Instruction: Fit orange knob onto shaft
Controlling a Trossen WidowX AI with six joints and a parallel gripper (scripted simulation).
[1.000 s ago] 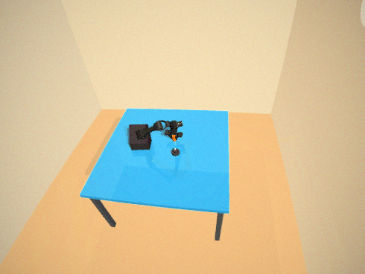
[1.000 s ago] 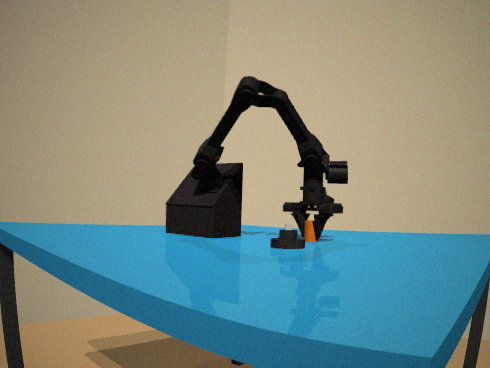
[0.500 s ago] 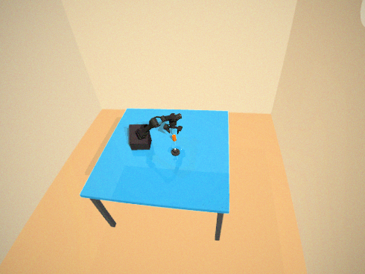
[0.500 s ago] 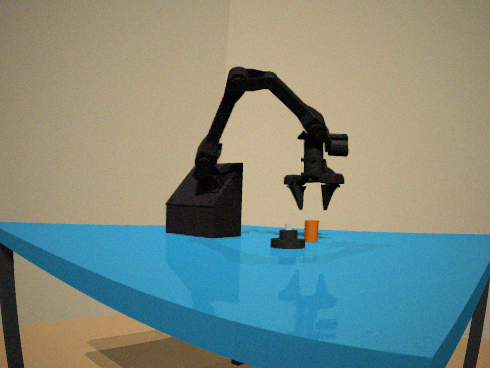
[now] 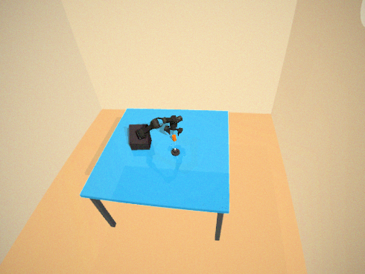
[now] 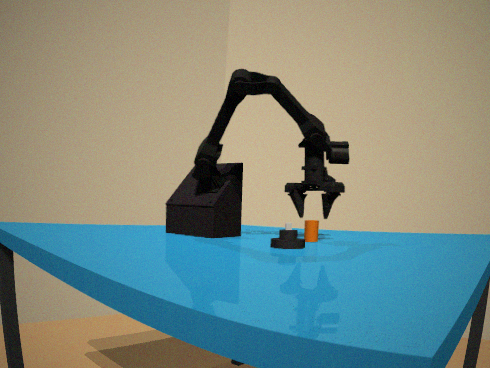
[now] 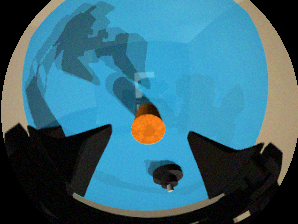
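Now: the orange knob 20 mm below my gripper tip. Round my gripper tip: round pedestal: 180 mm to the right, 40 mm below, 30 mm ahead.
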